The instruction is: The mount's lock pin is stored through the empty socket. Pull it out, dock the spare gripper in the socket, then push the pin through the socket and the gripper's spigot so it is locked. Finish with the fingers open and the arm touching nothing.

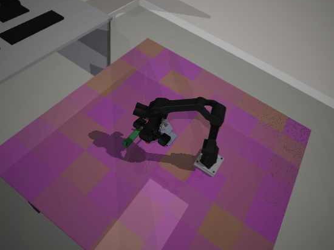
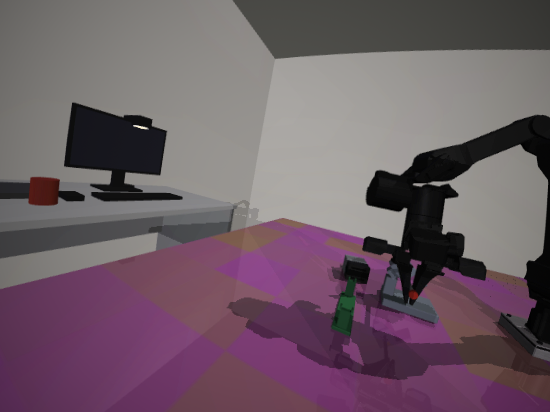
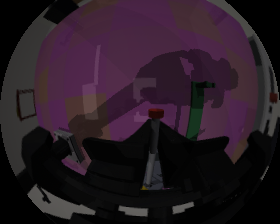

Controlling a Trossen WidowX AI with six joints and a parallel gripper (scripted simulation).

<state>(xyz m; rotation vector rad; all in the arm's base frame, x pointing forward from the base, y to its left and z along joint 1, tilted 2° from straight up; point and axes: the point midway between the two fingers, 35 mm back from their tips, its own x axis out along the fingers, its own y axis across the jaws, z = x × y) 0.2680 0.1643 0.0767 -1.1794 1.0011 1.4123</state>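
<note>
Right now the green cradle is 10 cm ahead of my gripper tip, 1 cm to the left of it and 3 cm below it. Also, from my gripper tip: spare gripper (14 cm ahead, 20 cm to the right, 4 cm below); then grey mount (1 cm ahead, 12 cm to the right).
</note>
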